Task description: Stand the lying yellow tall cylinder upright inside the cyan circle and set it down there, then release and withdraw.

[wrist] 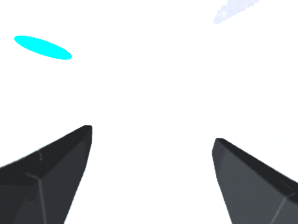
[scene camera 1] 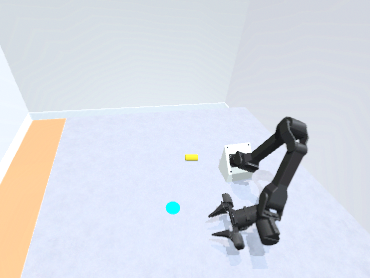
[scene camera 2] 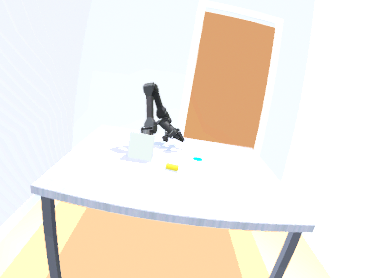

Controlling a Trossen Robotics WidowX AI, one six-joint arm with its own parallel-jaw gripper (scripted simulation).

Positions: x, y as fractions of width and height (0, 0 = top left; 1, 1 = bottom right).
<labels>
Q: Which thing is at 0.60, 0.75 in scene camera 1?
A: My gripper.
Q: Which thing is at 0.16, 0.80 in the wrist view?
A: My gripper.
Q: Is my gripper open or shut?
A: Open.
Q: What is my gripper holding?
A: Nothing.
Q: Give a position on a cyan circle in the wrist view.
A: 0.12, 0.20
</labels>
